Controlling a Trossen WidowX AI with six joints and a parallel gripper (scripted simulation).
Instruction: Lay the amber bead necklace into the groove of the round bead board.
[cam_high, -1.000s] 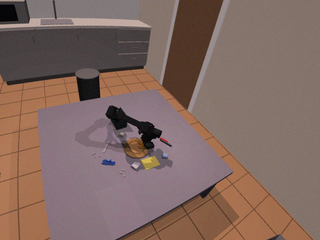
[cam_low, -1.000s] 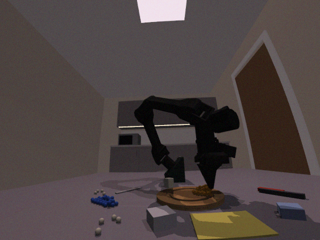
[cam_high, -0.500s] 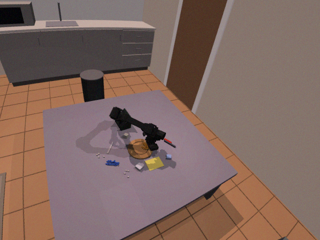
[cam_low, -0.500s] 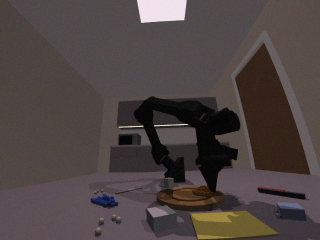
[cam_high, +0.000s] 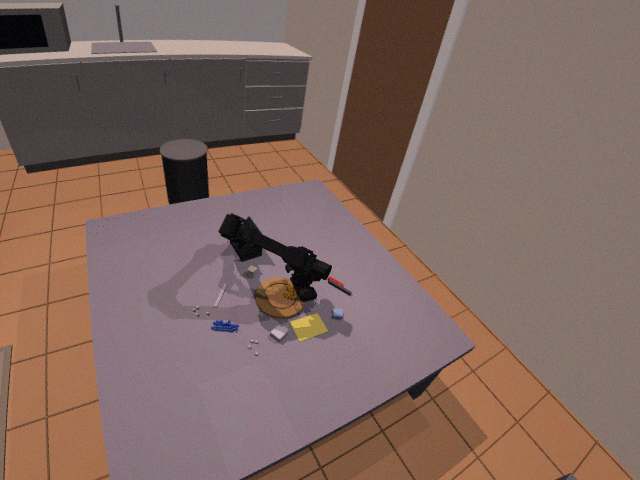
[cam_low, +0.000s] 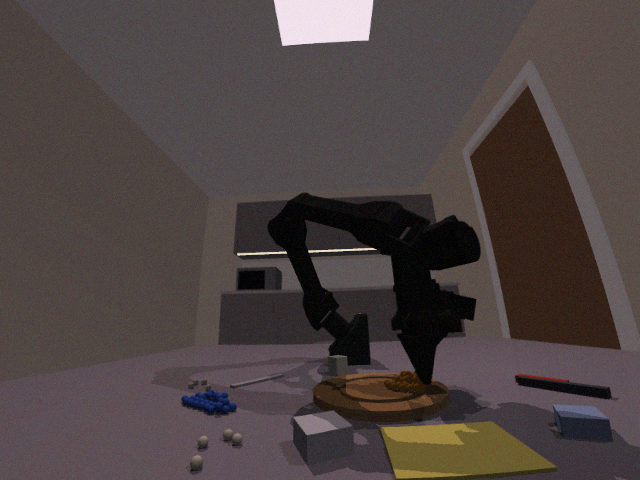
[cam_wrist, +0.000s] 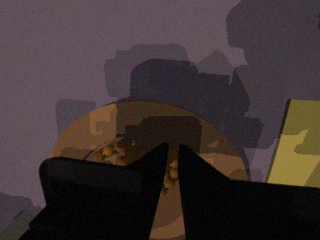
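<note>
Now: the round wooden bead board 60 mm to the right of my gripper tip, 30 mm behind it and 10 mm below it. The rest, counted from my gripper tip: blue block 140 mm ahead, 90 mm to the left, 10 mm below; red-and-black tool 190 mm to the left, 20 mm below, 20 mm ahead; yellow pad 140 mm ahead, 40 mm to the right, 20 mm below.
</note>
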